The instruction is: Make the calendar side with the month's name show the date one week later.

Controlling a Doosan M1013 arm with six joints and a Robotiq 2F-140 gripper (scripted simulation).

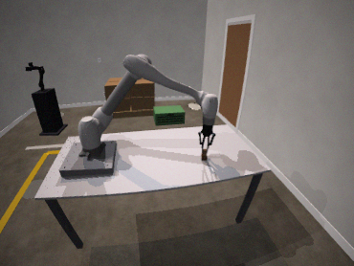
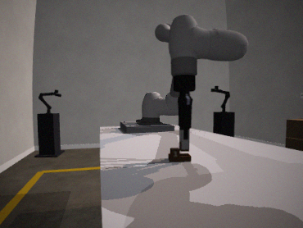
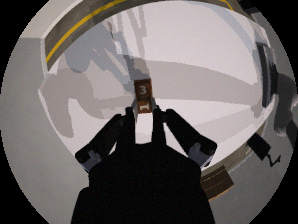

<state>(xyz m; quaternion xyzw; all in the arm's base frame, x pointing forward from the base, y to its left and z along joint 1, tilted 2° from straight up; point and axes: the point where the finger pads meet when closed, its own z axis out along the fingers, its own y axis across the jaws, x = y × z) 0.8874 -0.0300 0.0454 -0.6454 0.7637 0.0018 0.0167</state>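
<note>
The brown tray lies 70 mm below my hand and 20 mm to the right of it.
</note>
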